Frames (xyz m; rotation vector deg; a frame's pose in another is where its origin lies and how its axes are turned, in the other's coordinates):
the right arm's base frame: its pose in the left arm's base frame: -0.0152 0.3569 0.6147 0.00 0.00 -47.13
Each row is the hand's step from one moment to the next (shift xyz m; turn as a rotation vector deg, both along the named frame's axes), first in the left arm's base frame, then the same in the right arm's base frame.
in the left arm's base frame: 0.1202 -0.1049 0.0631 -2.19 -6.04 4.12
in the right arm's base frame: 0.1587 0.0167 0.0631 2.94 -5.71 4.12
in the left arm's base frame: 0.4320 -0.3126 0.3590 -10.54 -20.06 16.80
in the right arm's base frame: 0.5230 0.1039 0.3590 7.53 -21.37 16.80
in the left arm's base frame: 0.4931 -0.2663 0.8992 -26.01 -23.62 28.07
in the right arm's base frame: 0.5306 0.1802 0.8992 -0.38 -35.13 28.07
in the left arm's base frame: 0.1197 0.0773 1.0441 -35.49 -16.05 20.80
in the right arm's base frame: 0.0248 0.1403 1.0441 -12.38 -36.93 20.80
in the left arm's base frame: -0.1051 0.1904 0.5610 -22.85 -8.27 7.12
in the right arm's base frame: -0.2110 0.0525 0.5610 -9.48 -22.37 7.12
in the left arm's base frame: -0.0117 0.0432 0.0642 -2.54 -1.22 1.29
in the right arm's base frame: -0.0396 0.0208 0.0642 -0.83 -2.69 1.29
